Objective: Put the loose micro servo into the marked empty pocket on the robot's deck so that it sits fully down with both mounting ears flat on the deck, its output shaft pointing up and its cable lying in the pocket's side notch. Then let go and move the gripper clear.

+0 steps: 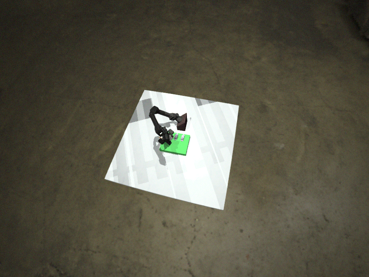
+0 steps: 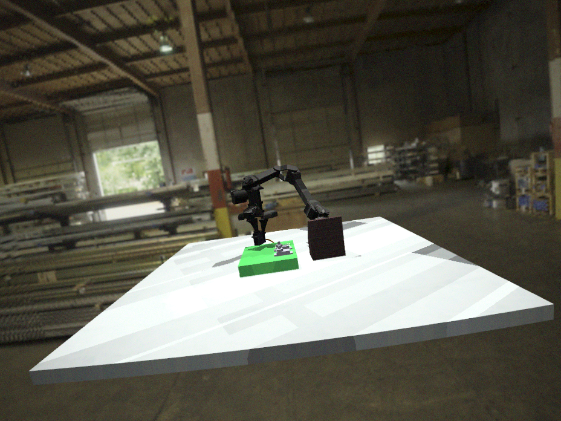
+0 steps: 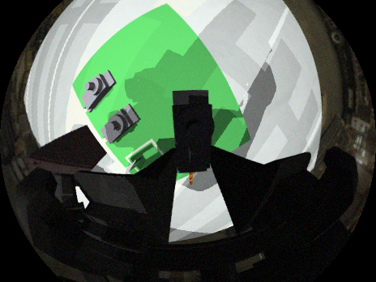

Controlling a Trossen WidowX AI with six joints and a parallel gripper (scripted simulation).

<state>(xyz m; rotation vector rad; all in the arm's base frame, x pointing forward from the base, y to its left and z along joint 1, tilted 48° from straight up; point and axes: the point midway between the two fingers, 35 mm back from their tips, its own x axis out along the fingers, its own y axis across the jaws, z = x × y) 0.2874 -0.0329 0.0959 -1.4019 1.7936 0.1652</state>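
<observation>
Right now the green deck is 10 cm below my gripper tip, 7 cm to the left of it and 2 cm ahead of it.
</observation>
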